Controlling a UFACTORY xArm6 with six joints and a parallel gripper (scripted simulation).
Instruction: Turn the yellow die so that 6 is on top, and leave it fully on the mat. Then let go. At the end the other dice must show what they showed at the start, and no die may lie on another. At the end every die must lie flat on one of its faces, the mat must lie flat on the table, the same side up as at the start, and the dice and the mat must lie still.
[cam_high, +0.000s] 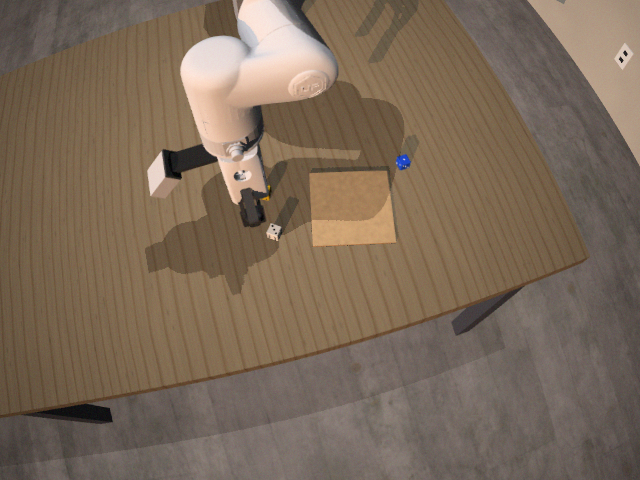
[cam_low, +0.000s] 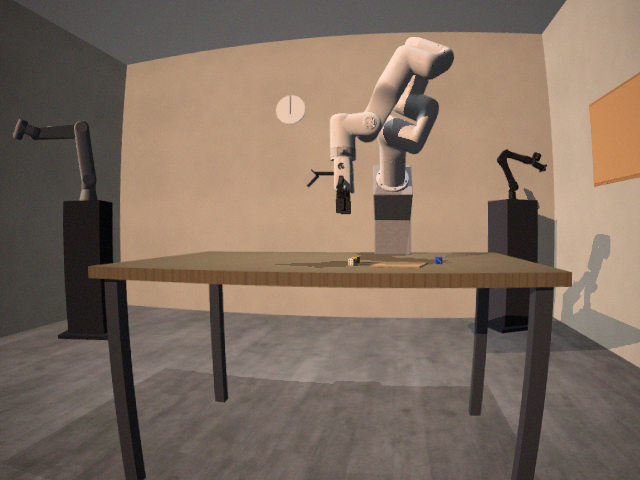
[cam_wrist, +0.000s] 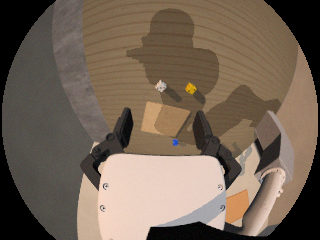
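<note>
My gripper is now 10 mm short of the white die, 20 mm to the right of it and 150 mm above it. Also, from my hand: tan mat (50 mm ahead, 160 mm to the left, 160 mm below); then yellow die (60 mm behind, 50 mm to the left, 150 mm below); then blue die (30 mm ahead, 290 mm to the left, 150 mm below).
</note>
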